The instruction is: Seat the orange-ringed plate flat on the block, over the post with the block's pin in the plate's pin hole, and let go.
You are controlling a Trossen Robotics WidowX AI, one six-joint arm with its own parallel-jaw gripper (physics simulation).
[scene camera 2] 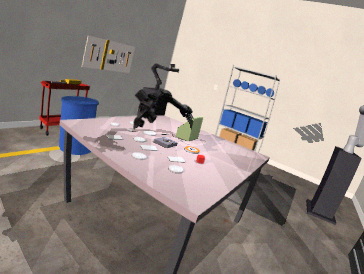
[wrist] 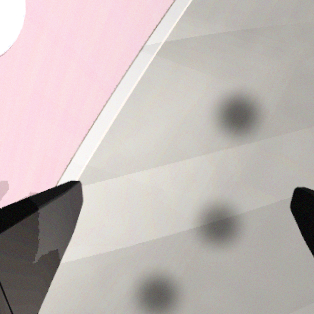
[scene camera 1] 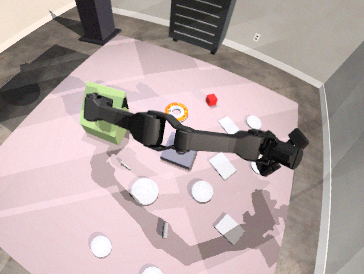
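Seen in the pictures: gripper, fingertip midpoint: point(scene camera 2: 135, 123) point(wrist: 189, 194); arm's base, link origin: point(scene camera 2: 191, 121) point(scene camera 1: 104, 105).
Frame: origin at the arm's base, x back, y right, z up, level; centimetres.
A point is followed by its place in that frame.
Note:
The orange-ringed plate point(scene camera 1: 184, 108) @(x -26.8, y -21.6, z -14.2 cm) point(scene camera 2: 186, 149) @(x -29.0, y -16.0, z -13.9 cm) lies flat on the pink table, apart from the block. The dark grey block point(scene camera 1: 178, 158) @(x -32.8, y 4.1, z -12.6 cm) point(scene camera 2: 165, 143) @(x -37.7, y -3.7, z -12.6 cm) sits nearby on the table; the arm crosses over its upper part in the first scene view, hiding the post and pin there. They are too small to make out in the second scene view. My gripper point(scene camera 1: 285, 153) @(x -70.9, y -2.9, z 3.8 cm) point(scene camera 2: 139, 121) @(x -70.9, y -2.9, z 3.8 cm) point(wrist: 189, 194) @(x -70.9, y -2.9, z 3.8 cm) is open and empty, raised over the table's far right side in the first scene view, well away from plate and block. Neither plate nor block shows in the wrist view.
A green angular housing point(scene camera 1: 104, 133) @(x -2.6, y 7.6, z -7.5 cm) point(scene camera 2: 185, 132) @(x -7.3, y -1.0, z -8.9 cm) stands by the arm's base. A red cube point(scene camera 1: 211, 100) @(x -37.7, y -29.4, z -11.1 cm) point(scene camera 2: 200, 159) @(x -39.6, y -32.2, z -12.5 cm) lies near the plate. White discs point(scene camera 1: 202, 191) point(scene camera 2: 139, 156) and white rectangular pieces point(scene camera 1: 222, 165) point(scene camera 2: 176, 159) lie around the block. A small grey bar point(scene camera 1: 165, 230) @(x -37.7, y 31.4, z -13.6 cm) lies farther off.

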